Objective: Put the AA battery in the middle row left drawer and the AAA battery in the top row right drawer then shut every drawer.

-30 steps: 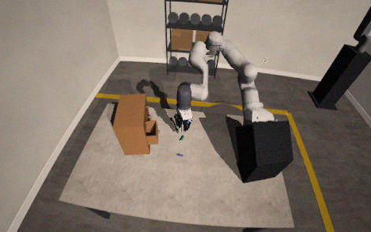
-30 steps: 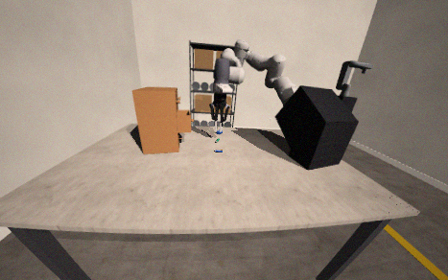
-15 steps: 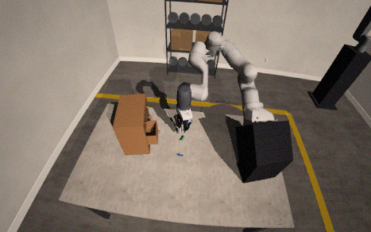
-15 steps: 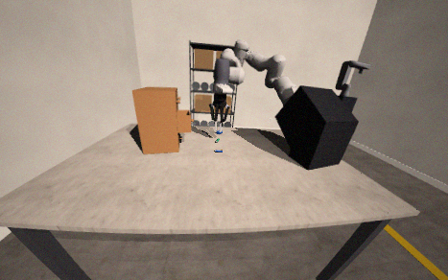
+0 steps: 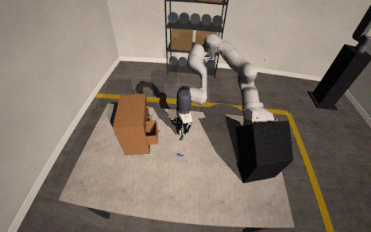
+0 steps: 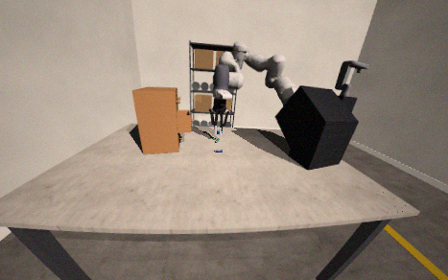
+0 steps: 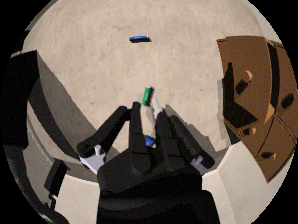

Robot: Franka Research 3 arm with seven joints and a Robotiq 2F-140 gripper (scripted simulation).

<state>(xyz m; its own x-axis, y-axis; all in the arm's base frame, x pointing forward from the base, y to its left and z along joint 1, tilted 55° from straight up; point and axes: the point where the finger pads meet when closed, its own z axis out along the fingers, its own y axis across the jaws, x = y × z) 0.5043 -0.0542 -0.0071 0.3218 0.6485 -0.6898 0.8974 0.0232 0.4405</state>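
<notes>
The green cylinder is 7 cm below my hand. From my hand the other things lie so: larger blue battery: 16 cm to the right, 7 cm below, 2 cm behind; then AAA battery: 15 cm to the left, 7 cm below.
</notes>
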